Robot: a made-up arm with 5 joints.
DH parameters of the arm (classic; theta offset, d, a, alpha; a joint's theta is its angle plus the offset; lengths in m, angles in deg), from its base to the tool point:
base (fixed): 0 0 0 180
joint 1: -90 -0.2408 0.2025 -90
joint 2: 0 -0.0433 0.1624 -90
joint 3: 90 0.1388 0.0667 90
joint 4: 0 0.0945 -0.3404 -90
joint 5: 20.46 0 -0.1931 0
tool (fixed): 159.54 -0.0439 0 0
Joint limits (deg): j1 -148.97..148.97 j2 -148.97..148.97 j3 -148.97..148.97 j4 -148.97..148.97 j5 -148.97..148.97
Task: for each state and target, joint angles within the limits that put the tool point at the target. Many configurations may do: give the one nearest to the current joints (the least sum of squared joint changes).
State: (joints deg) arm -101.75 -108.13 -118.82 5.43 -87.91
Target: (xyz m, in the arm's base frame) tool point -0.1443 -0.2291 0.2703
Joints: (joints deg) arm -90.71 -103.89 -113.57 26.42 -104.53
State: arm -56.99 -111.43 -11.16 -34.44 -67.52
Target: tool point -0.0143 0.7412 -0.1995
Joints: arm -5.72 -107.83 1.78 -75.91 -22.02
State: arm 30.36 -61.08 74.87 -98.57 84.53
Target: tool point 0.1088 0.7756 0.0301
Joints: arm 29.68 -78.52 59.63 -85.48 70.11
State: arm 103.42 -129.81 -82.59 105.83 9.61
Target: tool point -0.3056 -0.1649 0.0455
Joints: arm 91.67 -124.06 -91.60 111.23 15.93
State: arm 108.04 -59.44 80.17 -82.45 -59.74
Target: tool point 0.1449 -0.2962 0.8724
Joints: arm 148.97 -12.19 117.80 -108.15 -44.15
